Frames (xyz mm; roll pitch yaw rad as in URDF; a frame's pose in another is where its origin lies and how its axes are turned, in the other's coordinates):
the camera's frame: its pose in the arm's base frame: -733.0 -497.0 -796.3 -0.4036 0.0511 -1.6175
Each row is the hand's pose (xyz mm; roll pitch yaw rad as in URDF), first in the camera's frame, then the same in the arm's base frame.
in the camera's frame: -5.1 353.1 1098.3 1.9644 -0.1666 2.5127
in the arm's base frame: 20.4 -571.7 74.2 2.3192 0.0345 0.8819
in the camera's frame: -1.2 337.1 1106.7 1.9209 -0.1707 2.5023
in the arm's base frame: 8.8 -575.7 88.0 2.2736 0.0342 0.8708
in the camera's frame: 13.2 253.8 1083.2 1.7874 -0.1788 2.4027
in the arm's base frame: -77.7 -586.7 98.3 2.1183 0.0595 0.7756
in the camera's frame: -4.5 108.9 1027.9 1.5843 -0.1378 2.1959
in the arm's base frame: -231.7 -562.1 105.3 1.8623 0.1599 0.5920
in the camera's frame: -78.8 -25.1 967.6 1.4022 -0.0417 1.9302
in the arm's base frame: -374.9 -481.0 106.3 1.5989 0.3158 0.3506
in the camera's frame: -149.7 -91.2 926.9 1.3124 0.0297 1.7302
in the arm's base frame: -448.3 -406.1 98.4 1.4360 0.4183 0.1512
